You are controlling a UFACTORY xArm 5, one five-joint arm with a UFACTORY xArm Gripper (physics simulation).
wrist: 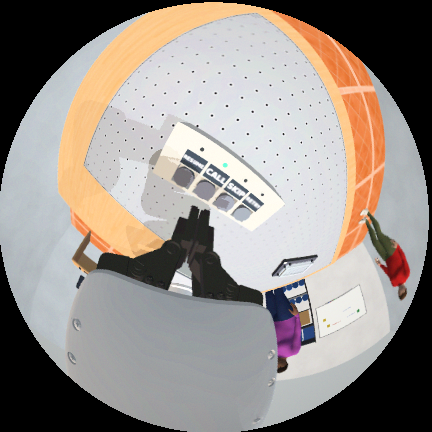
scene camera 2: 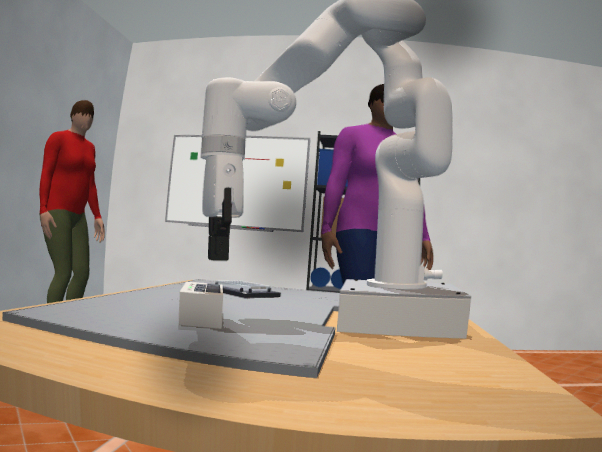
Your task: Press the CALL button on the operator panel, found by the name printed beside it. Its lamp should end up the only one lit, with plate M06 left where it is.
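Frame: origin at the arm's base, x left, y back, z up, level; metres.
Where they show: gripper, fingertip midpoint: [wrist: 195, 219] [scene camera 2: 218, 260]; arm's base, link origin: [wrist: 179, 288] [scene camera 2: 396, 286].
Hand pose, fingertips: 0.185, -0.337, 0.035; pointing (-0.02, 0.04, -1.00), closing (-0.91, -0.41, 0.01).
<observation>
Each offset is from my fingertips to the top centre of the thing, as dx, dy, dz. Level surfaces: height alone.
The white operator panel {-0.011, -0.025, -0.047} [scene camera 2: 201, 311] [wrist: 189, 136] stands on the grey board. In the wrist view its round buttons are labelled RESUME, CALL, SKIP and RETRY. The CALL button {+0.000, -0.005, -0.047} [wrist: 204, 190] is grey and uncovered. The lamp above CALL {+0.007, -0.044, -0.049} [wrist: 225, 165] glows green; the RESUME lamp {+0.036, -0.039, -0.049} [wrist: 202, 149], SKIP lamp {-0.023, -0.049, -0.049} [wrist: 245, 180] and RETRY lamp are dark. My gripper [scene camera 2: 218, 258] [wrist: 195, 219] is shut and empty, raised above the panel and touching no button. A dark-framed plate {-0.453, -0.005, -0.076} [scene camera 2: 247, 290] [wrist: 295, 266] lies flat behind the panel; its marking is not legible.
The grey perforated board {dz -0.102} [scene camera 2: 125, 320] [wrist: 250, 116] lies on the wooden table {dz -0.115} [scene camera 2: 400, 400]. The robot base [scene camera 2: 402, 315] stands at its right. A person in purple [scene camera 2: 357, 190] stands behind the arm, and a person in red [scene camera 2: 70, 170] stands at the far left.
</observation>
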